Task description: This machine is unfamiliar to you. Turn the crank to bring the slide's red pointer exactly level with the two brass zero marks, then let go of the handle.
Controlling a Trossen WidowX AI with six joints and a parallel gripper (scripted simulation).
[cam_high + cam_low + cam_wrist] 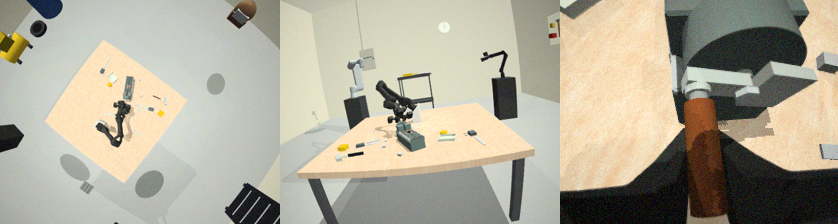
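The crank is 20 mm above my gripper tip, 10 mm to the right of it and 10 mm ahead of it. From my gripper tip the other things lie so: red pointer: 160 mm ahead, 60 mm to the left, 10 mm above; then brown crank handle: 30 mm above, 10 mm to the right, 10 mm behind; then yellow disc: 270 mm to the left, 60 mm below, 40 mm ahead.
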